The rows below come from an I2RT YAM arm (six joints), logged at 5 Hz.
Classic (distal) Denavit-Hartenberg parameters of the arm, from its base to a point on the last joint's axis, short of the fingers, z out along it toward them. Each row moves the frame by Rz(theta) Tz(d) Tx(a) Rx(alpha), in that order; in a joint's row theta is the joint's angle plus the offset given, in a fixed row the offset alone. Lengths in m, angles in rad.
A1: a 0.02, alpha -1.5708, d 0.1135, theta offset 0
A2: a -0.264, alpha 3.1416, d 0, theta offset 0
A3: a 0.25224, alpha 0, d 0, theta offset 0.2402
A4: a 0.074, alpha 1.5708, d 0, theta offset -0.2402
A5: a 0, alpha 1.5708, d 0, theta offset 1.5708
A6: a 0, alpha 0, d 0.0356, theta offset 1.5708
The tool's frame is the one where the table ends.
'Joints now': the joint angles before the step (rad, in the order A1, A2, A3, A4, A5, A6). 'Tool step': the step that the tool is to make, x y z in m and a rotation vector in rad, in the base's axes. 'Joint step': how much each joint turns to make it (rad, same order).
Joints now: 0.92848 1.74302 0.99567 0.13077 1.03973 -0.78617
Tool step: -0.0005 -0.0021 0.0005 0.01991 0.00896 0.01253
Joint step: -0.00363 -0.01050 -0.00844 -0.00188 -0.02424 0.01210
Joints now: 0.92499 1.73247 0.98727 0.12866 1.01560 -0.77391
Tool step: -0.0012 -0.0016 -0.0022 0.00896 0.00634 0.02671
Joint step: -0.00158 -0.00659 -0.02085 0.02947 -0.02919 -0.01410
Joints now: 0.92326 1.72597 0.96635 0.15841 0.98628 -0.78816
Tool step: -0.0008 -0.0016 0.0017 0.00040 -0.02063 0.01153
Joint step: -0.00101 -0.01066 -0.02033 0.05326 -0.00162 -0.03698
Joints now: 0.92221 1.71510 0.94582 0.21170 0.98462 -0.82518
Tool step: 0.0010 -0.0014 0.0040 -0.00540 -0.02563 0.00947
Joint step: -0.00464 -0.00964 -0.01244 0.05552 -0.00018 -0.04980
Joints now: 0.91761 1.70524 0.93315 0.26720 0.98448 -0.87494
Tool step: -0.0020 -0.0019 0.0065 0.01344 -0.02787 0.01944
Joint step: 0.00065 -0.02333 -0.01887 0.05445 -0.01031 -0.03771
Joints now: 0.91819 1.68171 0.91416 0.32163 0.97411 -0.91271
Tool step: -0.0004 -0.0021 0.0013 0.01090 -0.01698 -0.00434
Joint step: -0.00247 -0.00773 -0.01361 0.03290 0.00456 -0.00971
